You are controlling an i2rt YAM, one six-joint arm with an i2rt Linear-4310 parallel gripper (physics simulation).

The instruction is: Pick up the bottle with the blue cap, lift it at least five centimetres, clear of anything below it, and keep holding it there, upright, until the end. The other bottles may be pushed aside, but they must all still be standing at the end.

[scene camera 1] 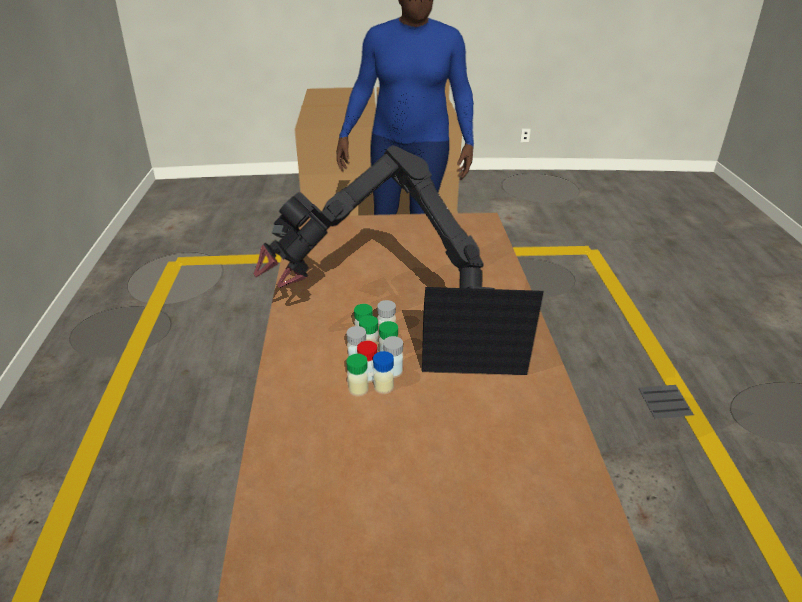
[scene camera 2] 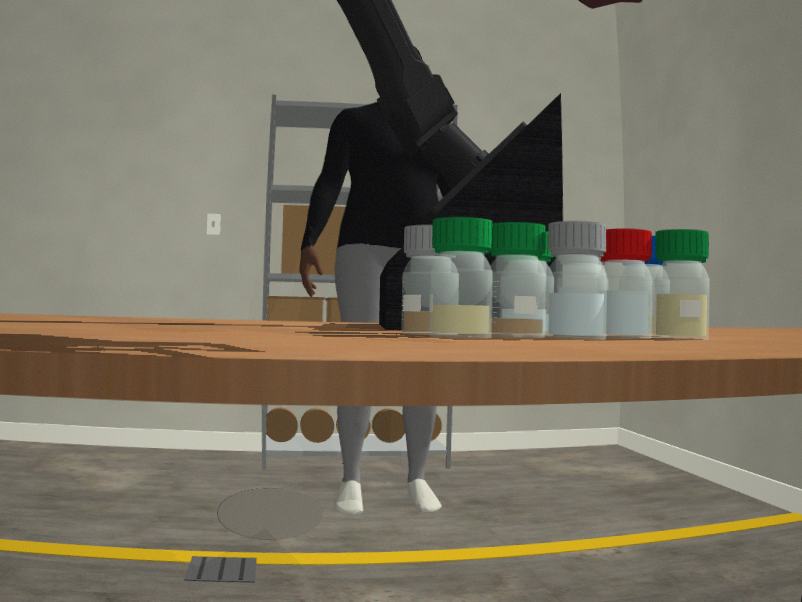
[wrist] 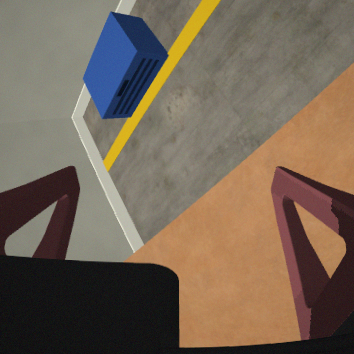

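Where they show: gripper, between the fingertips: (scene camera 1: 266, 281) (wrist: 175, 177); arm's base, origin of its link: (scene camera 1: 470, 297) (scene camera 2: 476, 177).
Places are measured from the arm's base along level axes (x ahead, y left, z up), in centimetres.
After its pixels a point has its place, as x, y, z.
Note:
The bottle with the blue cap (scene camera 1: 383, 377) @(25.2, 13.9, -14.2) stands upright at the front right of a tight group; in the scene camera 2 view its blue cap (scene camera 2: 656, 250) @(31.1, 8.8, -11.7) is mostly hidden behind other bottles. A green-capped bottle (scene camera 1: 357, 381) @(32.0, 14.2, -14.7) (scene camera 2: 682, 285) @(34.2, 9.8, -15.1) stands to its left, a red-capped bottle (scene camera 1: 367, 351) @(28.9, 8.1, -9.8) (scene camera 2: 627, 285) @(31.4, 5.2, -15.2) behind it on the left, and a grey-capped bottle (scene camera 1: 393, 347) @(21.8, 7.3, -9.8) close behind it. Several more green- and grey-capped bottles stand upright farther back. My gripper (scene camera 1: 267, 279) @(54.1, -2.7, 7.3) (wrist: 175, 177) @(54.1, -2.7, 7.3) is open and empty, high near the table's left edge, away from the bottles.
A black upright panel (scene camera 1: 481, 330) @(-1.4, 8.9, -4.6) (scene camera 2: 534, 178) @(13.2, 3.0, -2.1) stands on the table (scene camera 1: 421, 486) @(19.2, 44.6, -20.3) (scene camera 2: 259, 379) @(58.5, -29.0, -21.2) to the right of the bottles, in front of the arm's base. A person (scene camera 1: 414, 77) stands beyond the table's far end. A blue box (wrist: 120, 65) shows beyond the table.

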